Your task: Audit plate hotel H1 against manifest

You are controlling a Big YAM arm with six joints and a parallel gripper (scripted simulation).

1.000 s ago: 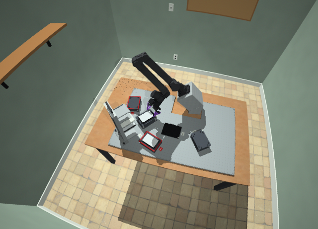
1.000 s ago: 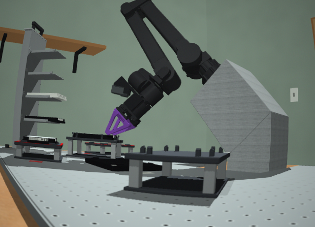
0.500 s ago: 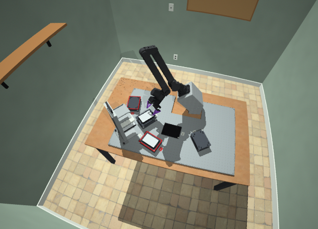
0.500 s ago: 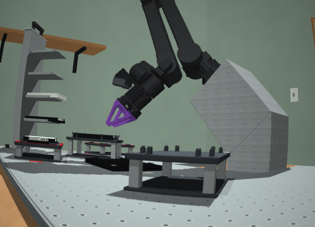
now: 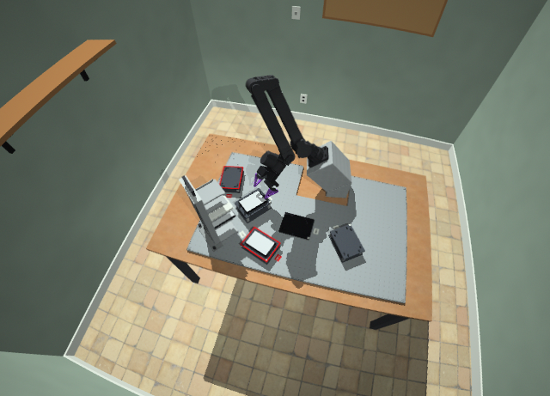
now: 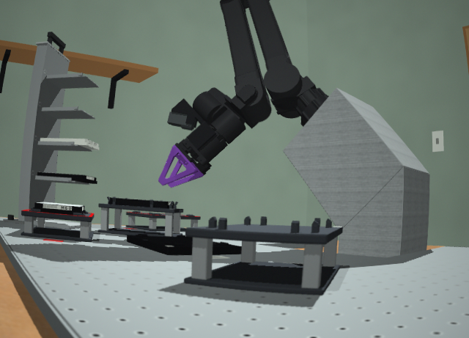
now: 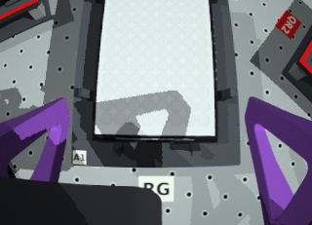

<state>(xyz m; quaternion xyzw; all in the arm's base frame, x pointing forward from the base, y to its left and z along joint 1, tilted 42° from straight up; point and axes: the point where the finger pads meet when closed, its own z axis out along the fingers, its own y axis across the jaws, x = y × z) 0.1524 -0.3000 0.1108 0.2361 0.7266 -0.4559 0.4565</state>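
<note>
The regrip nest lies 4 cm ahead of my hand, 4 cm to the right of it and 6 cm below it. The rest, counted from my hand: H1 deck label: 20 cm ahead, 8 cm to the right, 12 cm below; then RG deck label: 3 cm behind, 4 cm to the left, 12 cm below; then QR2 deck label: 4 cm behind, 19 cm to the right, 12 cm below.
</note>
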